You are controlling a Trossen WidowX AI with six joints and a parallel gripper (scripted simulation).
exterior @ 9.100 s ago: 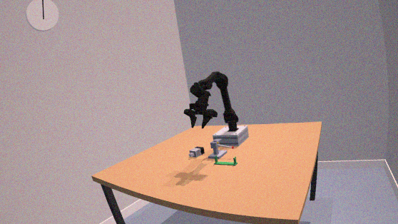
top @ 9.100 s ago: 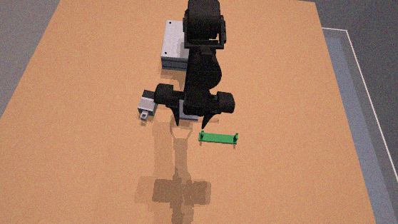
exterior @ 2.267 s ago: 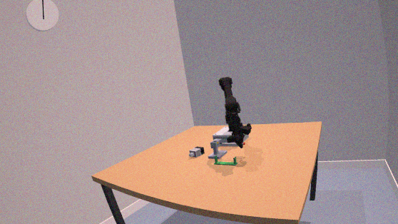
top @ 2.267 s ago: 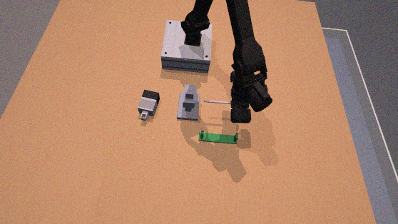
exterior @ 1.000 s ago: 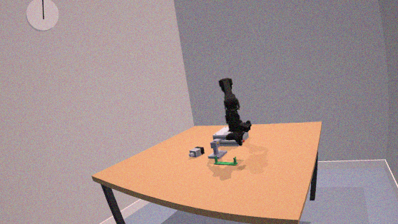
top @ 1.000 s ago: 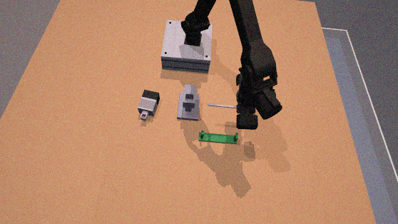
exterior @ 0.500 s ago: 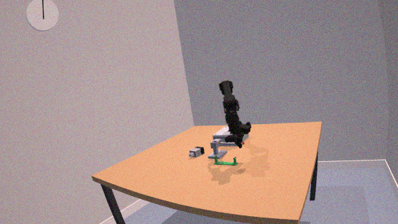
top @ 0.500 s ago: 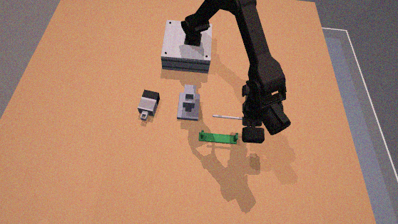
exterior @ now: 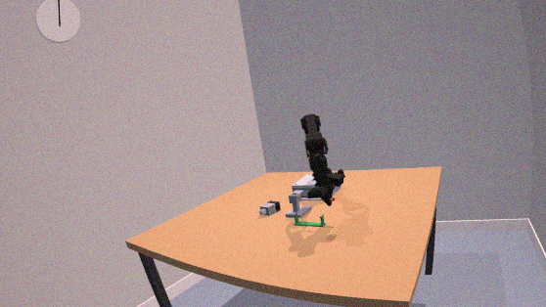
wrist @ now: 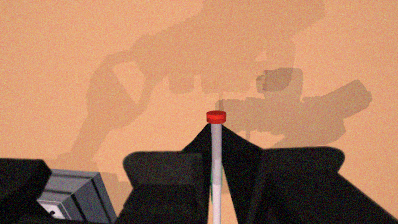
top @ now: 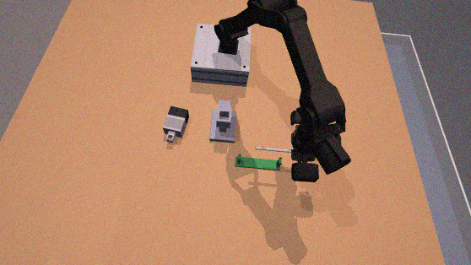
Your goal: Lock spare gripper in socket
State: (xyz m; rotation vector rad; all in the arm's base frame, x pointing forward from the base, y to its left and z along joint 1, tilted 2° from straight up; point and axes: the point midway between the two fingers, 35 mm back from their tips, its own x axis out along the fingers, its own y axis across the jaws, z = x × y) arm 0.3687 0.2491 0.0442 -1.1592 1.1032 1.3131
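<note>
Now: the green mount 1 cm ahead of my gripper tip, 10 cm to the right of it and 6 cm below it. Also, from my gripper tip: spare gripper (7 cm behind, 38 cm to the right, 7 cm below).
</note>
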